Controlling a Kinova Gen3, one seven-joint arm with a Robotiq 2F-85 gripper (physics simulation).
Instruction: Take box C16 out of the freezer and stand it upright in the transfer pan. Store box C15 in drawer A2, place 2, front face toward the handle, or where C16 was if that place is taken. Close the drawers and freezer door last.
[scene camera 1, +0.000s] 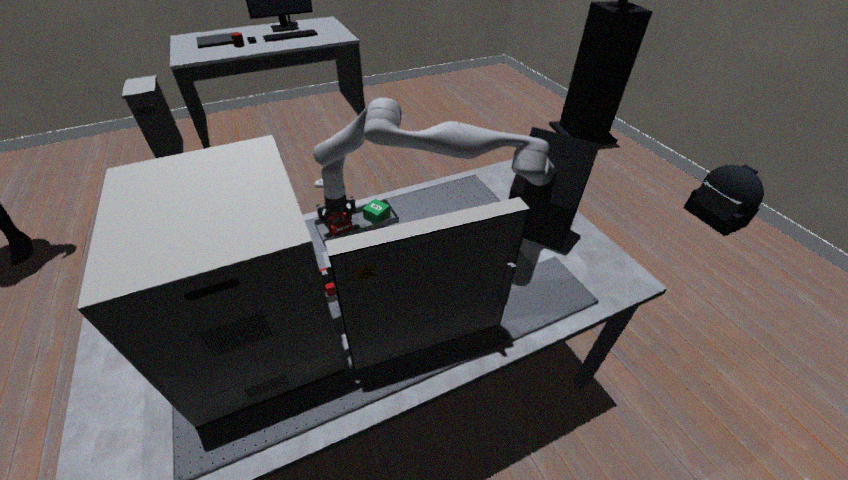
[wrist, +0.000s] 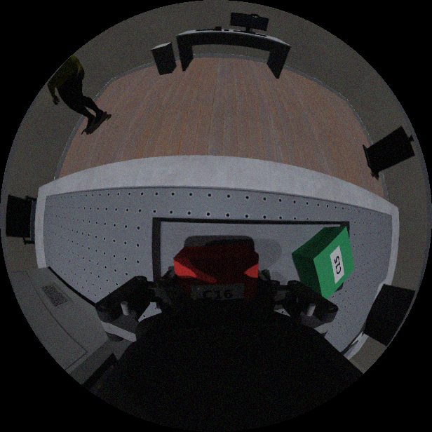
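My gripper (scene camera 1: 339, 217) (wrist: 216, 276) is shut on the red box C16 (scene camera 1: 340, 224) (wrist: 216, 261), with its C16 label toward the wrist camera. It holds the box over the left part of the transfer pan (scene camera 1: 383, 224) (wrist: 250, 220); whether the box touches the pan floor is unclear. The green box C15 (scene camera 1: 376, 210) (wrist: 323, 261) is turned at an angle at the right end of the pan. The freezer (scene camera 1: 196, 208) (wrist: 47, 320) stands left, its door (scene camera 1: 425, 297) open. Drawer A2 cannot be made out.
Small red parts (scene camera 1: 330, 289) show in the gap between freezer and door. The perforated plate (scene camera 1: 443, 193) (wrist: 110, 225) lies under the pan. The door stands up near the arm. A person (wrist: 75, 90) stands on the floor beyond the table, near a desk (scene camera 1: 267, 44) (wrist: 232, 40).
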